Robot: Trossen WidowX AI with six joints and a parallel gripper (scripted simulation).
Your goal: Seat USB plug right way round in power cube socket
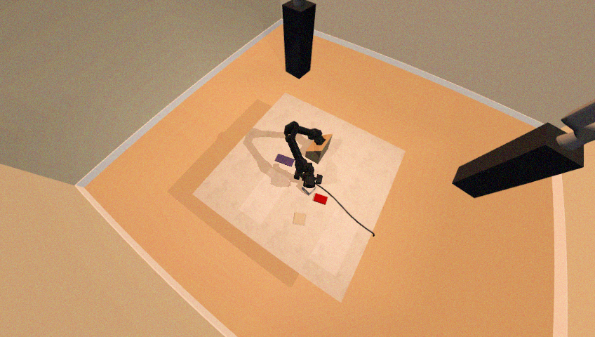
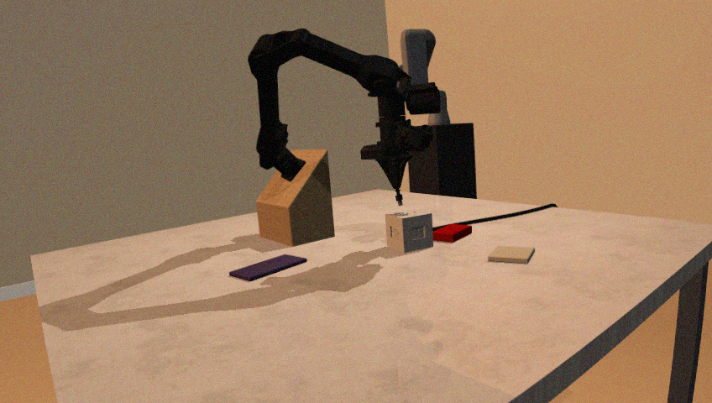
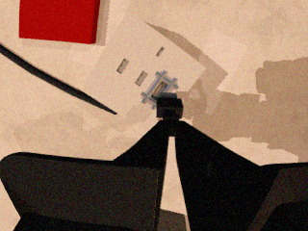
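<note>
Right now my gripper tip is 2 cm above the dark USB plug. The rest, counted from my gripper tip: red block: 1 cm ahead, 14 cm to the left, 12 cm below; then USB socket: 1 cm to the left, 7 cm below; then beige tile: 22 cm ahead, 12 cm to the left, 13 cm below.
</note>
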